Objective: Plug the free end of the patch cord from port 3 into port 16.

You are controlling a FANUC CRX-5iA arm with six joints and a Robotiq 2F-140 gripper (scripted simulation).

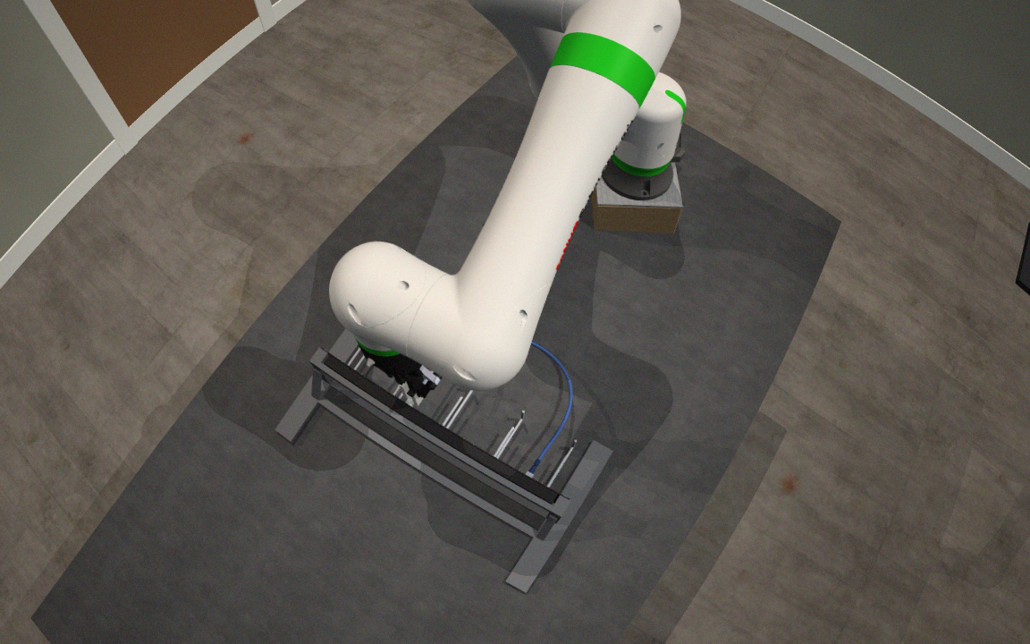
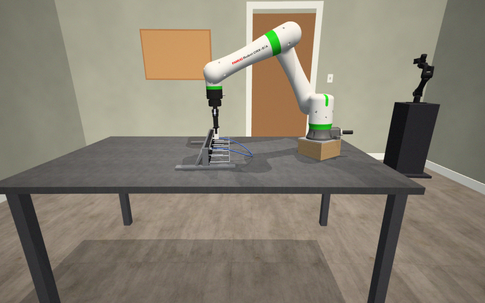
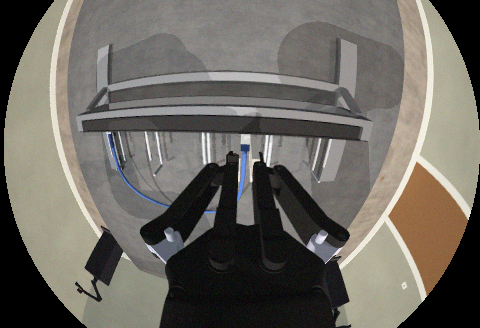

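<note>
Right now the plug is 30 mm below my hand and 10 mm ahead of it.
</note>
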